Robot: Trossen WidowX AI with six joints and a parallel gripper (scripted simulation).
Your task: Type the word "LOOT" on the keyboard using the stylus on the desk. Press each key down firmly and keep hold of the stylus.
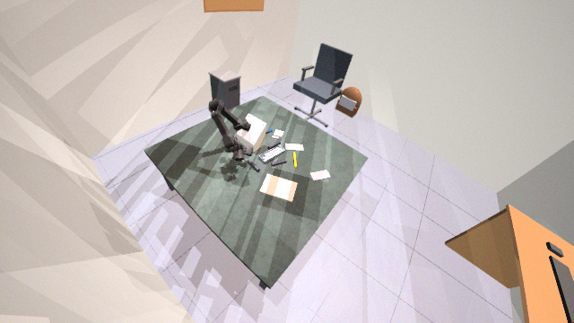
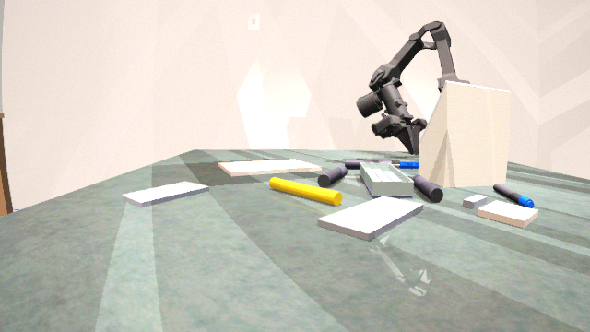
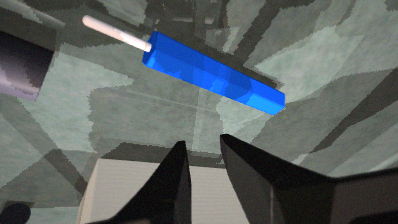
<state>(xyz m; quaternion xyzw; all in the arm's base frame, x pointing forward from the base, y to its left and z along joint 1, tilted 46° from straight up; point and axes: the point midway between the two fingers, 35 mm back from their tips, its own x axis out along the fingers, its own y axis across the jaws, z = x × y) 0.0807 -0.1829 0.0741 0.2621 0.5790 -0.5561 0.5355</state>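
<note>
Now: gripper tip 30 mm above the blue stylus, 20 mm to the left of it and 20 mm short of it. Also, from my gripper tip: eraser: 350 mm to the left, 80 mm ahead, 40 mm below; then thin white tip: 50 mm ahead, 30 mm to the right, 30 mm below; then keyboard: 170 mm ahead, 160 mm to the left, 30 mm below.
</note>
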